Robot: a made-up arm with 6 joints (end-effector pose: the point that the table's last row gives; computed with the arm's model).
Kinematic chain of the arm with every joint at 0, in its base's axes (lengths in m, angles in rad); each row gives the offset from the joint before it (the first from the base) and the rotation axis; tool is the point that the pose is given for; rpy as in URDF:
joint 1: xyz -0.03 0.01 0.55 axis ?
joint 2: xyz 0.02 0 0.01 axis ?
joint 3: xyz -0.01 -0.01 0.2 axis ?
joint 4: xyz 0 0.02 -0.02 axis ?
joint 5: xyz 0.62 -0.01 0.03 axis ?
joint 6: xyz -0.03 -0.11 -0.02 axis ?
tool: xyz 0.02 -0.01 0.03 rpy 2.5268 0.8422 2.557
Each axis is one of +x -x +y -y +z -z.
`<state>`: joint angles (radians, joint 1 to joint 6).
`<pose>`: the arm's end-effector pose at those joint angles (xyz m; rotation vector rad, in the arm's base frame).
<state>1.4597 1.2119 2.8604 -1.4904 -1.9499 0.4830</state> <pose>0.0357 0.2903 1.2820 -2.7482 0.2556 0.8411</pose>
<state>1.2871 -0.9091 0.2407 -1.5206 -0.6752 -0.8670</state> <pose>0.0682 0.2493 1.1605 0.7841 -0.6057 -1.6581</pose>
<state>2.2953 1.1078 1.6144 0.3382 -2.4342 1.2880</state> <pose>-0.4573 0.5924 1.0033 2.6832 -0.2157 1.5157</pose>
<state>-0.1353 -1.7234 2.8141 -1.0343 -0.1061 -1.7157</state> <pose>-0.4629 0.0051 -0.0516 -2.9308 0.3111 -0.5551</pose>
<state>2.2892 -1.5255 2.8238 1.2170 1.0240 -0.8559</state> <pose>0.1755 -0.1865 -0.0667 1.9378 -0.8116 0.1665</pose>
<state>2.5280 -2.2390 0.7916 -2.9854 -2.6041 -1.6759</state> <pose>0.4796 -0.5288 0.6012 -2.4028 -0.1112 0.2173</pose>
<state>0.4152 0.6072 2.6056 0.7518 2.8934 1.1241</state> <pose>-0.1902 -0.1082 1.2755 0.6070 -2.7191 -0.0004</pose>
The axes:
joint 1: +z
joint 2: +y
joint 3: -y
joint 4: -x
joint 5: -y
joint 6: -x

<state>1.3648 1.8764 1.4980 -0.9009 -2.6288 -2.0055</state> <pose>0.2545 0.7132 0.2030 -1.0184 -1.3649 1.6000</pose>
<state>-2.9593 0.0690 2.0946 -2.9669 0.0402 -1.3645</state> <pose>0.1931 -0.1096 1.3320 -0.1585 0.8703 1.8211</pose>
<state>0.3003 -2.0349 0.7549 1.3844 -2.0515 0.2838</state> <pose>-0.7875 -0.2032 0.5815 1.3443 1.3258 0.8298</pose>
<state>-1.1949 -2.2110 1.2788 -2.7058 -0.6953 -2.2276</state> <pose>-0.1653 0.7189 0.3079 -0.2857 -2.3458 -0.8170</pose>
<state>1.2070 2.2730 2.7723 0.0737 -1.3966 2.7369</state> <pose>0.2908 0.6100 0.7310 -2.1149 -0.2535 -1.1855</pose>
